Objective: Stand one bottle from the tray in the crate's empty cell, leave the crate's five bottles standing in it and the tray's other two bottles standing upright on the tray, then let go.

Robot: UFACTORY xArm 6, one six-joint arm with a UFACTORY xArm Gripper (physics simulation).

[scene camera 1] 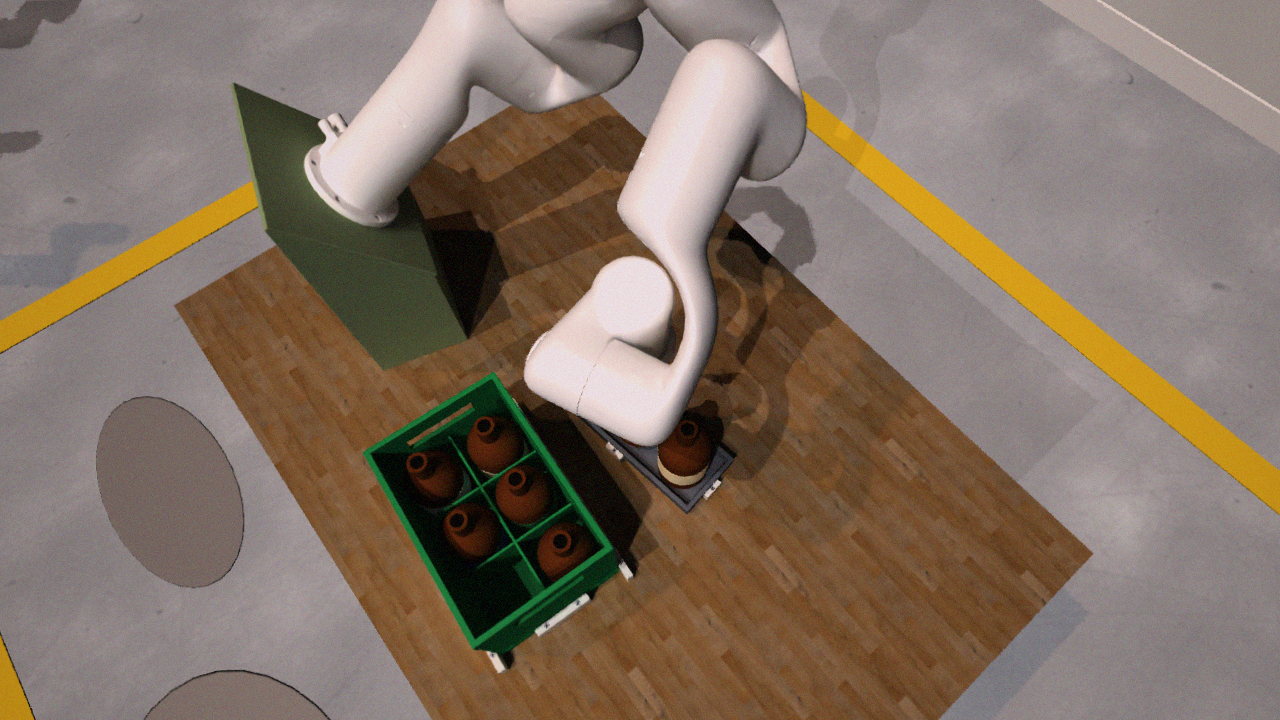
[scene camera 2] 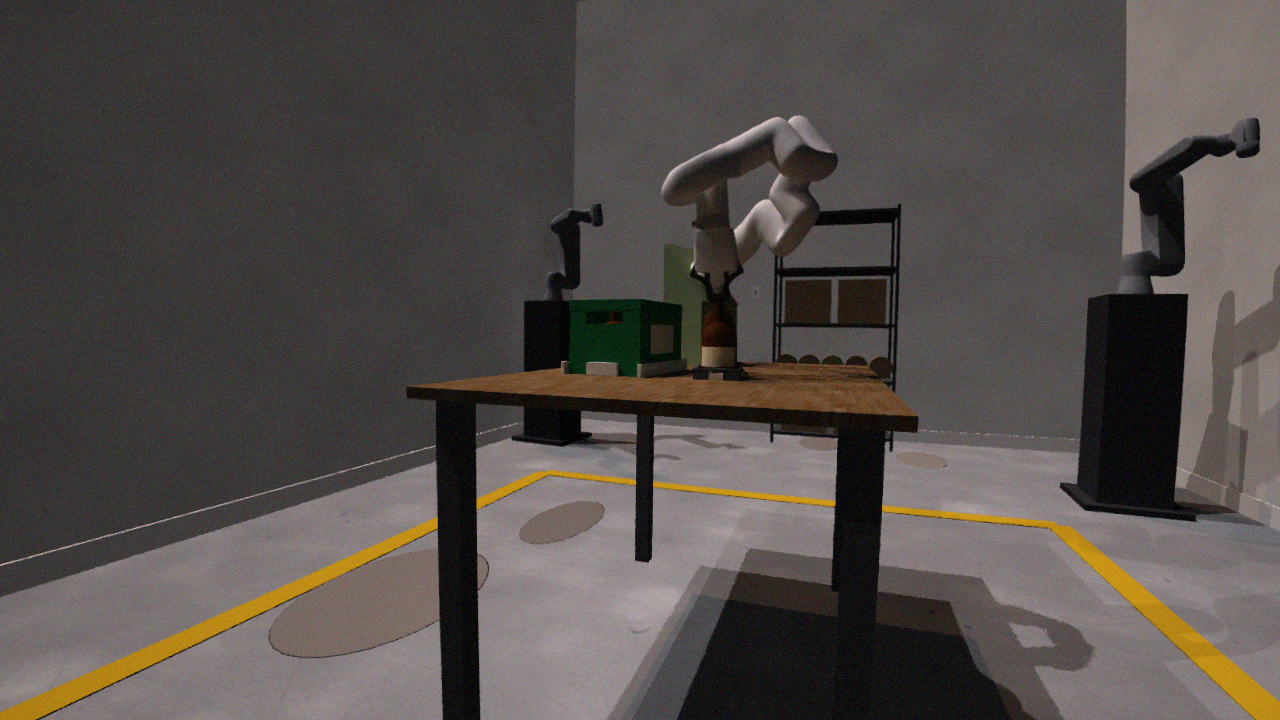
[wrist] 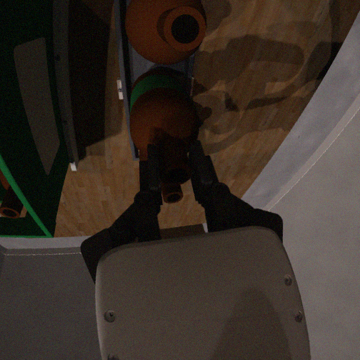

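Where they show: gripper, fingertip midpoint: [scene camera 2: 718, 302]; arm's base at its link origin: [scene camera 1: 351, 188].
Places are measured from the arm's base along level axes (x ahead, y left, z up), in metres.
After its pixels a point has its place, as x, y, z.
Observation:
A green crate [scene camera 1: 554, 463] @[0.430, 0.029, -0.099] [scene camera 2: 608, 344] @[0.555, -0.048, -0.203] [wrist: 7, 75] holds several upright brown bottles. Its empty cell [scene camera 1: 487, 586] @[0.471, -0.127, -0.266] is at the near-left corner in scene camera 1. A dark tray [scene camera 1: 666, 492] @[0.507, 0.145, -0.249] [wrist: 127, 100] lies beside the crate. A cream-label bottle [scene camera 1: 687, 447] @[0.494, 0.184, -0.145] [scene camera 2: 718, 333] @[0.516, 0.201, -0.174] stands at the tray's near end; its mouth shows in the wrist view [wrist: 172, 195]. Another bottle [wrist: 145, 35] stands on the tray at the wrist view's top. Between them, my gripper [scene camera 2: 718, 295] @[0.399, 0.165, -0.100] [wrist: 172, 153] is shut on the neck of the green-band bottle [wrist: 165, 117], which looks upright. Its base is hidden.
The crate's tall side wall runs along the tray, with a narrow gap between. Small white blocks [scene camera 1: 563, 615] @[0.564, -0.060, -0.244] edge the crate, and others [scene camera 1: 712, 488] @[0.538, 0.204, -0.259] edge the tray. The green base mount [scene camera 1: 358, 286] @[0.103, -0.058, -0.049] stands behind on the wooden table [scene camera 1: 805, 573] @[0.702, 0.241, -0.274].

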